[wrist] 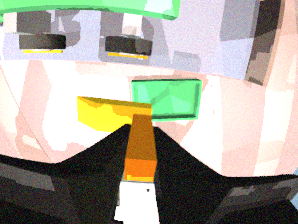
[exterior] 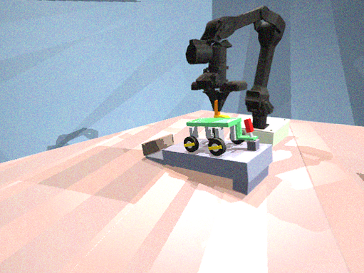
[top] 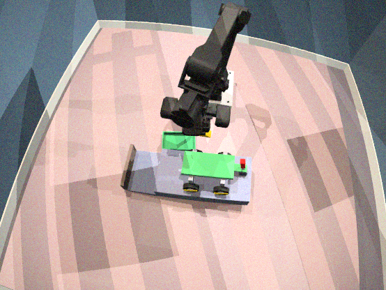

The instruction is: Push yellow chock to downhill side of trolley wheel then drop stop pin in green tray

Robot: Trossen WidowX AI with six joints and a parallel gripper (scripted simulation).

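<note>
Right now my gripper tip is 16 cm to the right of the red-headed stop pin, 10 cm short of it and 3 cm above it. The rest, counted from my gripper tip: trolley 11 cm ahead, 6 cm to the left, 5 cm below; chock 2 cm to the left, 1 cm below; pale blue ramp 11 cm below, 11 cm ahead, 6 cm to the left.
</note>
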